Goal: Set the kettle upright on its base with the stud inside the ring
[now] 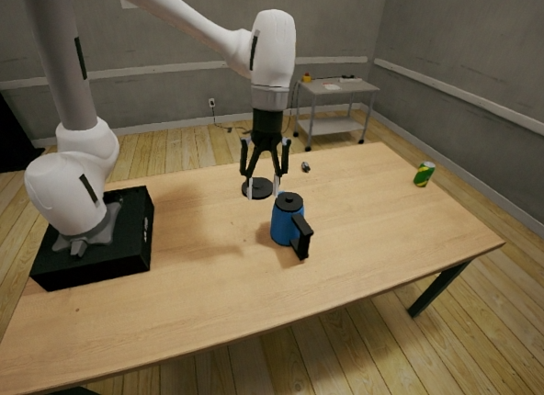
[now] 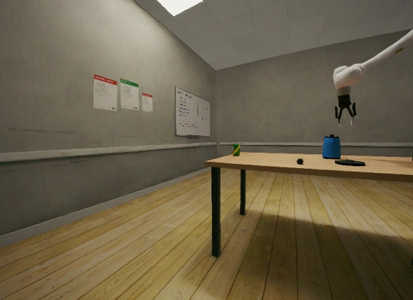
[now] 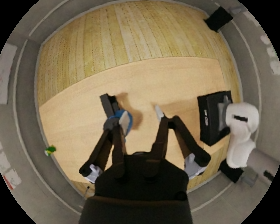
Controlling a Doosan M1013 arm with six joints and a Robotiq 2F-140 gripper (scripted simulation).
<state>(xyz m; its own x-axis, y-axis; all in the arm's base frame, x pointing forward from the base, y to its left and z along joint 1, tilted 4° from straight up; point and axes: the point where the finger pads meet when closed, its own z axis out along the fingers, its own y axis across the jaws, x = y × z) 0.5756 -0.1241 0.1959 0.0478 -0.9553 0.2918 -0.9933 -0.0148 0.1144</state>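
My hand is 11 cm short of the blue kettle, 1 cm to the right of it and 19 cm above it. Also, from my hand: black round base: 5 cm ahead, 34 cm to the left, 28 cm below.
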